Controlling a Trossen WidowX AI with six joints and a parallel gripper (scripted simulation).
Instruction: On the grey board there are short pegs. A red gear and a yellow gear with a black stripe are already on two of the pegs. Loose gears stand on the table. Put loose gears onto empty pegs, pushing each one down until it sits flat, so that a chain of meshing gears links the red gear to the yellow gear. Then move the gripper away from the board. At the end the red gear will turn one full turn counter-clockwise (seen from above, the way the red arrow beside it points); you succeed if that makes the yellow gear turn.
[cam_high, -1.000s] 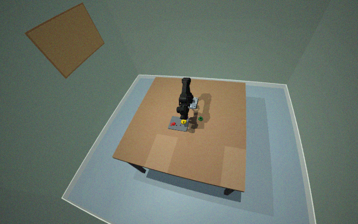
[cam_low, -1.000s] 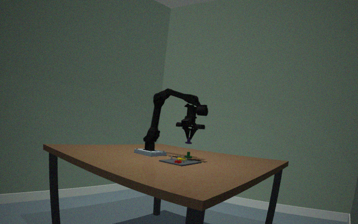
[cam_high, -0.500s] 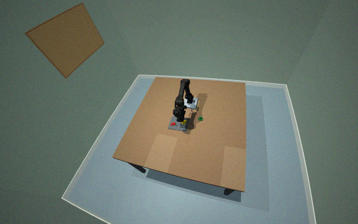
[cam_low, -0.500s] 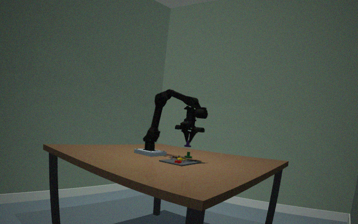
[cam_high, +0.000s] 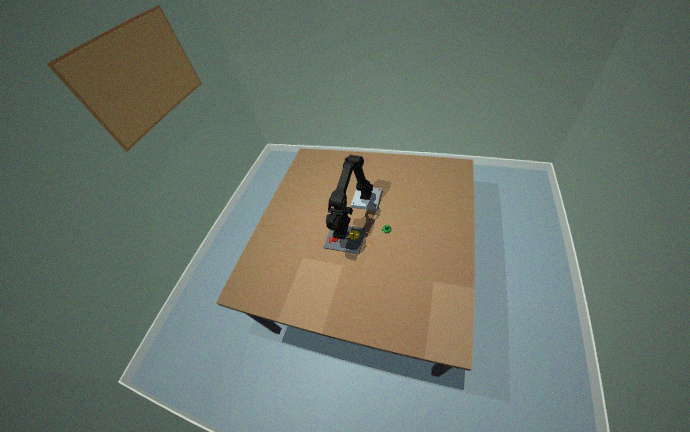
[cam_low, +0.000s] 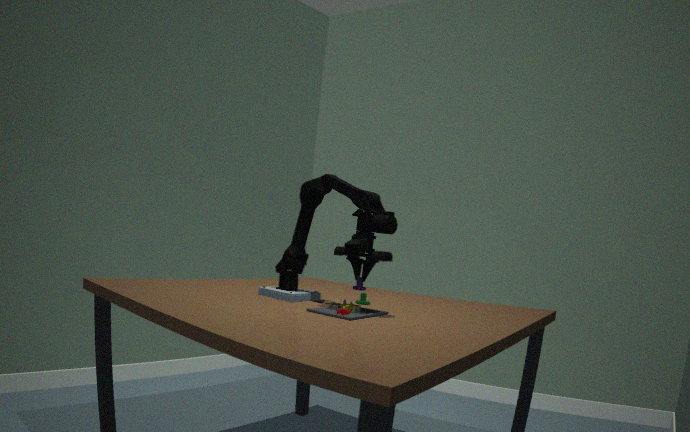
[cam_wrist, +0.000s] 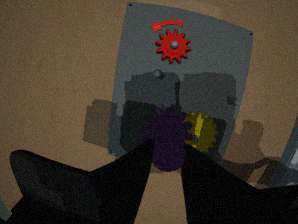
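Now: the red gear 80 mm to the right of my gripper tip and 90 mm below it. The rest, counted from my gripper tip: green gear: 120 mm behind, 200 mm to the left, 90 mm below; yellow gear: 40 mm behind, 30 mm to the left, 90 mm below; purple gear: 10 mm below.
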